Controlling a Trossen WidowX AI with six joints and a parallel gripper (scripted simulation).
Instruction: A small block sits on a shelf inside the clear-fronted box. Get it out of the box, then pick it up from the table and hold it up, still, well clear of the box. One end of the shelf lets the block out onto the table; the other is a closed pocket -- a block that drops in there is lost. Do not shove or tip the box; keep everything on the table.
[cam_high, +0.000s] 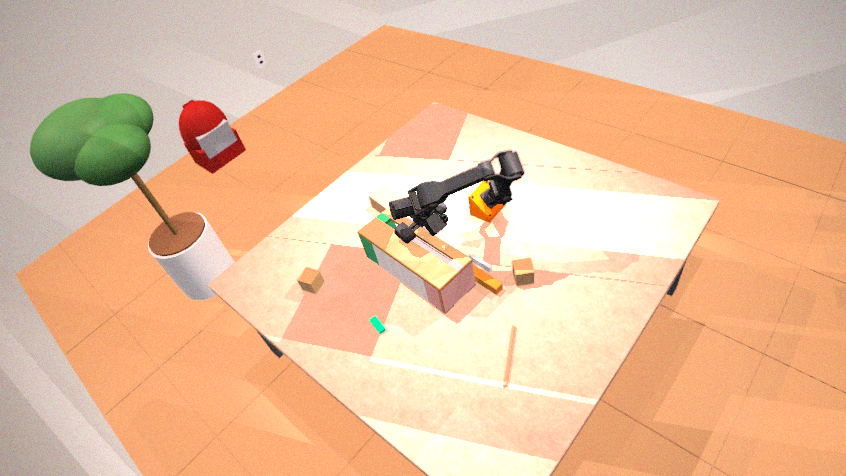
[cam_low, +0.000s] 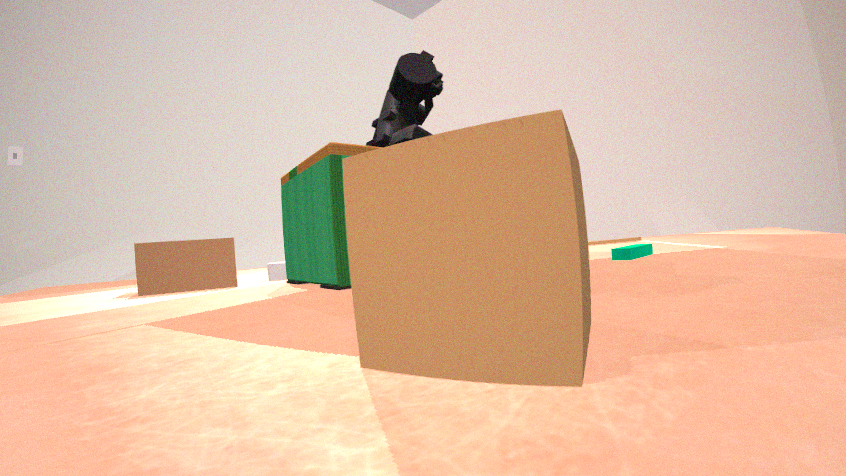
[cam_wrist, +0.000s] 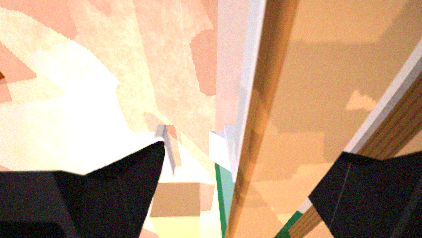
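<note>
Right now my gripper tip is 6 cm short of the cyan block and 3 cm to the left of it. From my gripper tip the other things lie so: box: 5 cm to the left, 4 cm ahead, 2 cm below; then tan slab: 25 cm to the right, 7 cm behind, 6 cm below; then orange bar: 21 cm to the left, 7 cm below, 2 cm behind.
</note>
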